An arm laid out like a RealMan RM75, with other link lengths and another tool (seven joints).
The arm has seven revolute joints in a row. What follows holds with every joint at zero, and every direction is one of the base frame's. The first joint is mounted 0.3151 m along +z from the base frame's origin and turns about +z. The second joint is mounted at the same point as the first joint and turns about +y. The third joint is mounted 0.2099 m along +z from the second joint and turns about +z. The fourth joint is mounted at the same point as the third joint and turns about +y. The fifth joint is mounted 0.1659 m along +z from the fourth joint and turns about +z. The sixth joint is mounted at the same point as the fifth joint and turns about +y. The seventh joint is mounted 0.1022 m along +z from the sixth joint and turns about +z. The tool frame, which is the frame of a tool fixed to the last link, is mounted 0.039 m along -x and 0.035 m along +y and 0.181 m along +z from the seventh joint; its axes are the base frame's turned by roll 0, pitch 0.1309 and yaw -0.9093 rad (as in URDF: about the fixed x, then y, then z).
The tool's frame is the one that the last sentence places.
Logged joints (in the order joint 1, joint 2, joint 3, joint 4, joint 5, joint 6, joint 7), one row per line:
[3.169, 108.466, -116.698, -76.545, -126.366, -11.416, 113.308]
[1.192, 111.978, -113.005, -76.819, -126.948, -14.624, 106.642]
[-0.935, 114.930, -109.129, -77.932, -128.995, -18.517, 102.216]
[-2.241, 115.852, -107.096, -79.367, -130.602, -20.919, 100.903]
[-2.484, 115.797, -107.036, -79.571, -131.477, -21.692, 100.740]
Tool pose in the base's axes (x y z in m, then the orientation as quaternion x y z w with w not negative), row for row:
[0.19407, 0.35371, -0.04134, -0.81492, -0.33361, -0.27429, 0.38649]
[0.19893, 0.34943, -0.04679, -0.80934, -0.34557, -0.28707, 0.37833]
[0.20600, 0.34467, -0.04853, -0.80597, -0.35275, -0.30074, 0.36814]
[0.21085, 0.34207, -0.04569, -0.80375, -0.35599, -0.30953, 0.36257]
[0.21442, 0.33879, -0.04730, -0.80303, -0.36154, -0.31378, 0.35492]
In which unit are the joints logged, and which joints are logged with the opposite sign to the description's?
The joints are logged in degrees. Opposite sign: none.
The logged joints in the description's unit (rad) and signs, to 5 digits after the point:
[0.05531, 1.89309, -2.03676, -1.33596, -2.20550, -0.19925, 1.97760]
[0.02080, 1.95438, -1.97231, -1.34074, -2.21566, -0.25524, 1.86125]
[-0.01632, 2.00591, -1.90466, -1.36017, -2.25139, -0.32318, 1.78401]
[-0.03911, 2.02200, -1.86918, -1.38522, -2.27943, -0.36511, 1.76109]
[-0.04335, 2.02104, -1.86813, -1.38878, -2.29471, -0.37860, 1.75824]

